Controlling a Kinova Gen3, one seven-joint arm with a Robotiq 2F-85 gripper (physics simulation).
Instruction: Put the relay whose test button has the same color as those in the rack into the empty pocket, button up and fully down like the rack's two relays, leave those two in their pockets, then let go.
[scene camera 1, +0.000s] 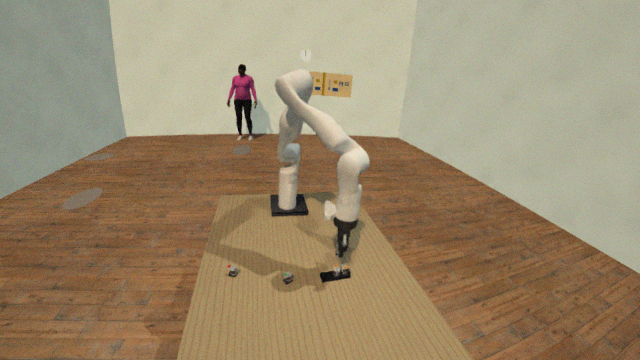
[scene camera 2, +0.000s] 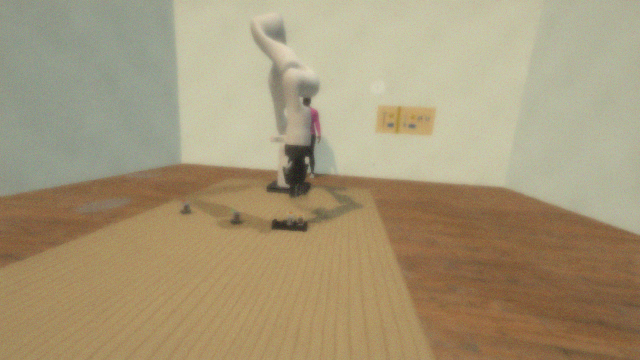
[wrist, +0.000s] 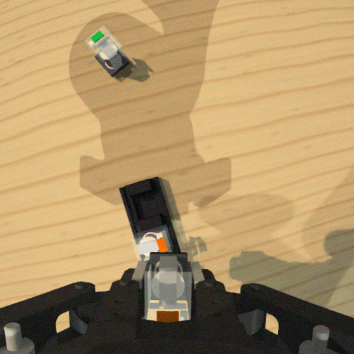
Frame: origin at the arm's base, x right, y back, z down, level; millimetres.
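Seen in the pictures: gripper, between the fingertips: (scene camera 1: 340, 254) (scene camera 2: 294, 197); arm's base, origin of its link: (scene camera 1: 287, 205) (scene camera 2: 286, 185).
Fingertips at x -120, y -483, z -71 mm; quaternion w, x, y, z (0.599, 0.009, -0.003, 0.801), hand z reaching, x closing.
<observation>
Offsets run from my fingertips to a thing's middle. Level surfaces: height alone.
My gripper (scene camera 1: 341, 254) (scene camera 2: 295, 192) (wrist: 168, 276) is shut on a clear relay with an orange button (wrist: 168, 295) and holds it above the mat. The black rack @[dz +86, dx +10, dy -12 mm] (scene camera 1: 327, 276) (scene camera 2: 290, 228) (wrist: 126, 200) lies below the fingers. Its empty pocket (wrist: 149, 204) shows beyond them in the wrist view. One rack relay (wrist: 149, 247) with an orange button sits beside that pocket; the other is hidden there. Both rack relays, the left one @[dz +71, dx +10, dy -12 mm] (scene camera 1: 337, 270) and the right one @[dz +71, dx -22, dy -11 mm] (scene camera 1: 345, 270), show in scene camera 1. Whether the held relay is exactly upright is hard to tell.
A green-button relay @[dz +75, dx +182, dy -8 mm] (scene camera 1: 288, 278) (scene camera 2: 236, 218) (wrist: 111, 54) lies left of the rack in the scene views. A red-button relay @[dz +75, dx +373, dy +46 mm] (scene camera 1: 232, 271) (scene camera 2: 186, 209) is farther left. The ribbed mat @[dz +97 mm] (scene camera 1: 250, 320) (scene camera 2: 250, 300) lies under them. A person (scene camera 1: 243, 90) stands by the back wall.
</observation>
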